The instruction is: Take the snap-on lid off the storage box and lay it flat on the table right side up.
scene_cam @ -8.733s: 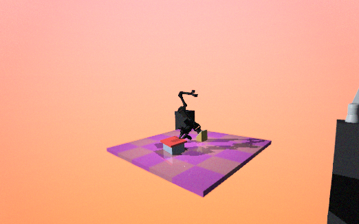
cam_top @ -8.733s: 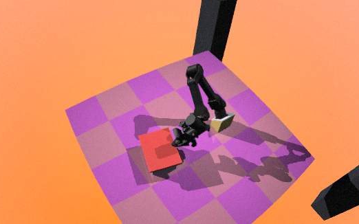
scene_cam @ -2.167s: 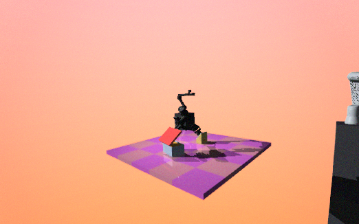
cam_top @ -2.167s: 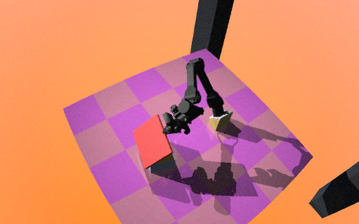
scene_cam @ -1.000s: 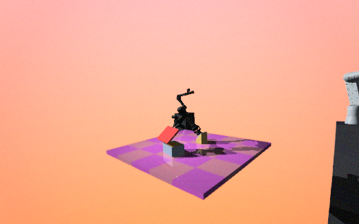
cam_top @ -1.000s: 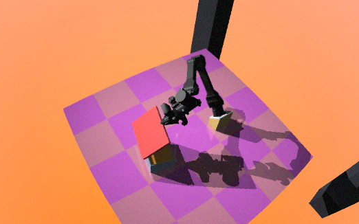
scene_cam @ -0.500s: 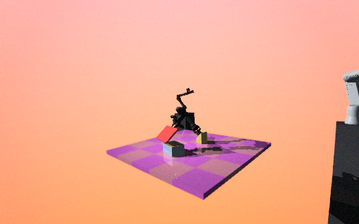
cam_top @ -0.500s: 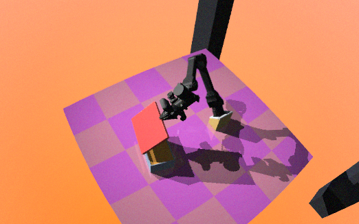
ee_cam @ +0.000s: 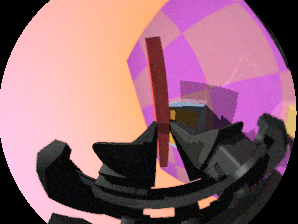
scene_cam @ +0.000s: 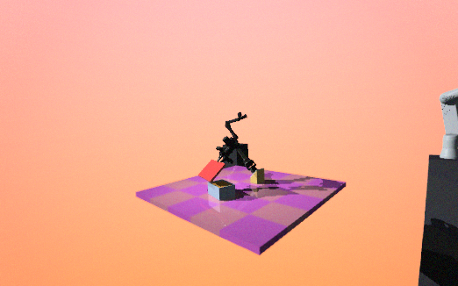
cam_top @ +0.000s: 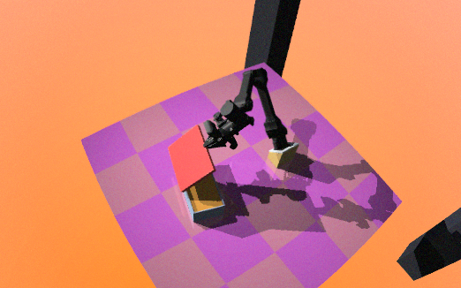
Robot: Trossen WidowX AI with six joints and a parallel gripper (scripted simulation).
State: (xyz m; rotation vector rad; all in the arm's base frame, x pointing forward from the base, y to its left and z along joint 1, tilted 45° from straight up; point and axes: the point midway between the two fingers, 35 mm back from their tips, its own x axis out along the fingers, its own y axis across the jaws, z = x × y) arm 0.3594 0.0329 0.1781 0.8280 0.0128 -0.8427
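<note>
Now: the red lid 6 cm ahead of my gripper tip, 5 cm below it and 2 cm to the right of it. Also, from my gripper tip: storage box: 19 cm below, 10 cm to the left, 7 cm ahead.
</note>
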